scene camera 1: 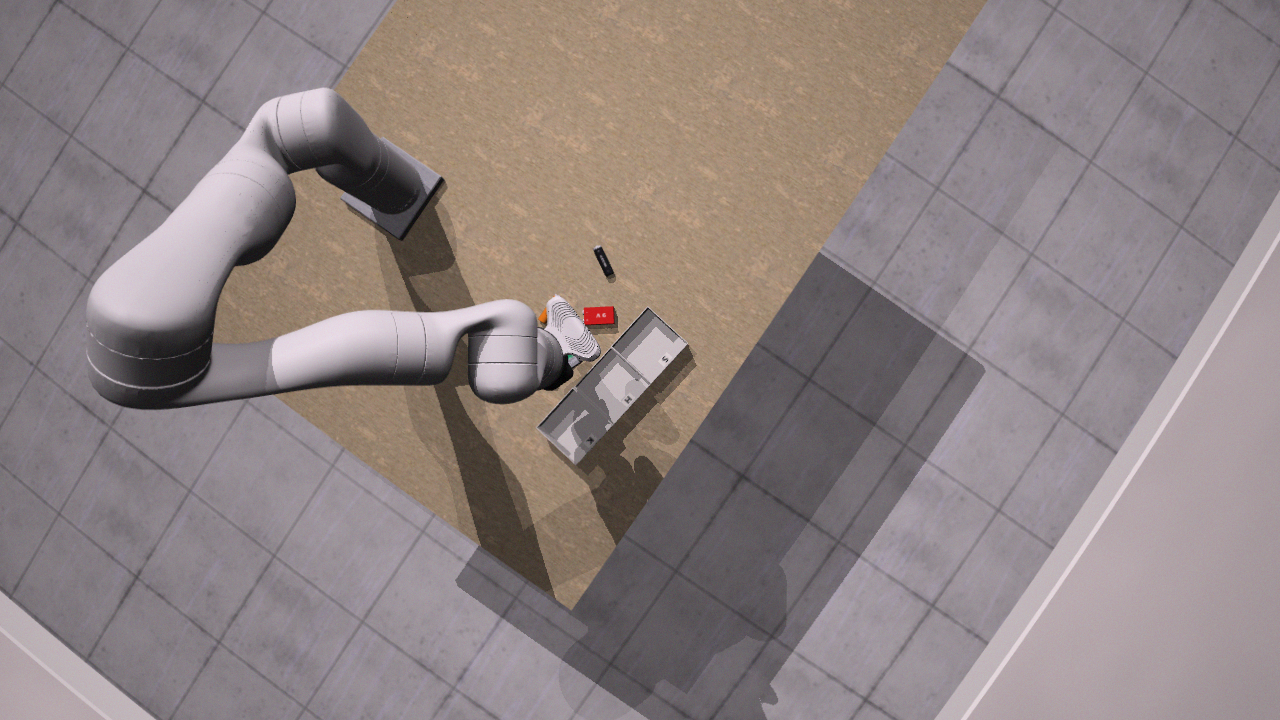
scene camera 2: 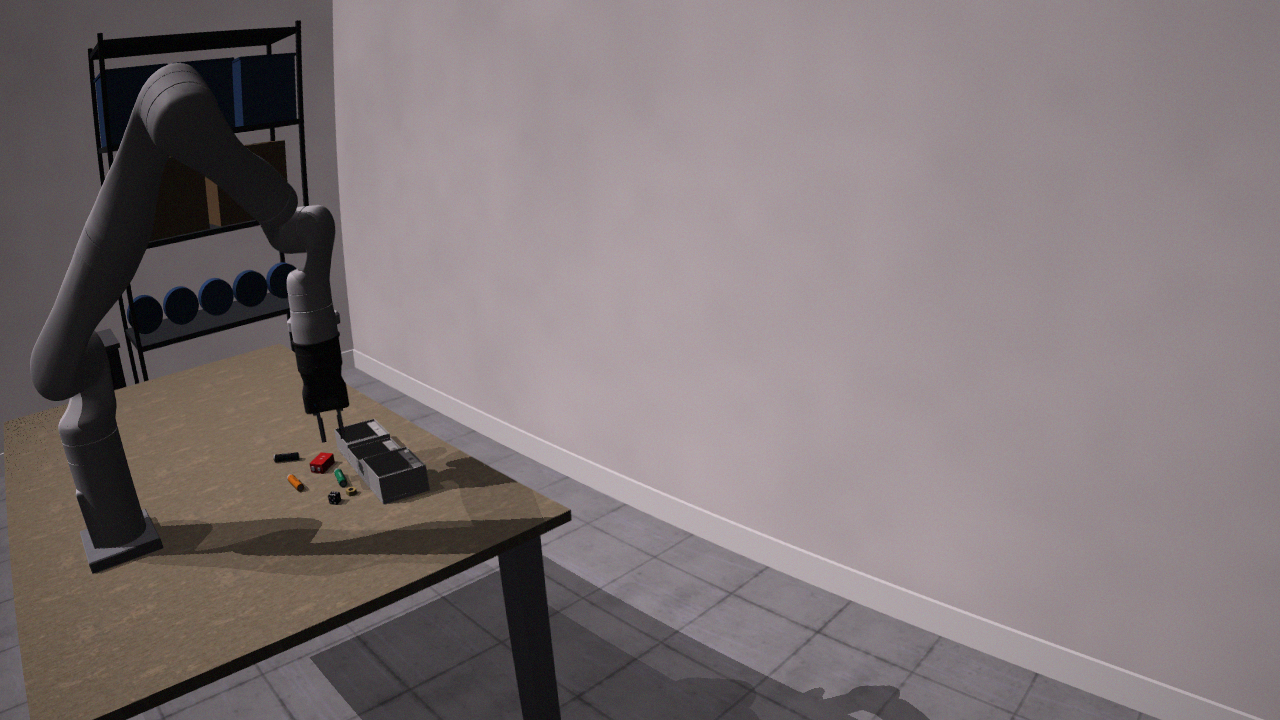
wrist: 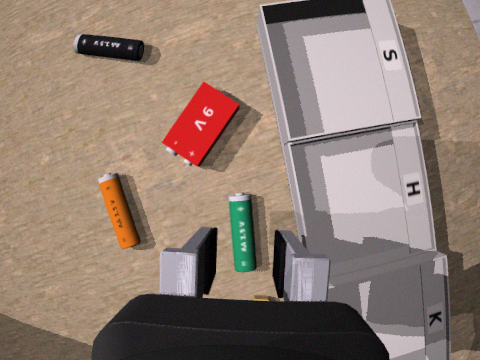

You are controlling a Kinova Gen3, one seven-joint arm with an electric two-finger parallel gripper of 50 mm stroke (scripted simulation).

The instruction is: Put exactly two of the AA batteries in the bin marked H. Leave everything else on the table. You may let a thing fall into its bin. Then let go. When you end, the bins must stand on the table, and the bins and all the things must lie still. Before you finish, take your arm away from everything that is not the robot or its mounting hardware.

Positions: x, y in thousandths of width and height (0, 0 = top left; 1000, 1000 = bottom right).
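Observation:
Scene camera 2 shows my gripper (scene camera 2: 261, 609). My gripper is visible in the wrist view (wrist: 511, 701) too.

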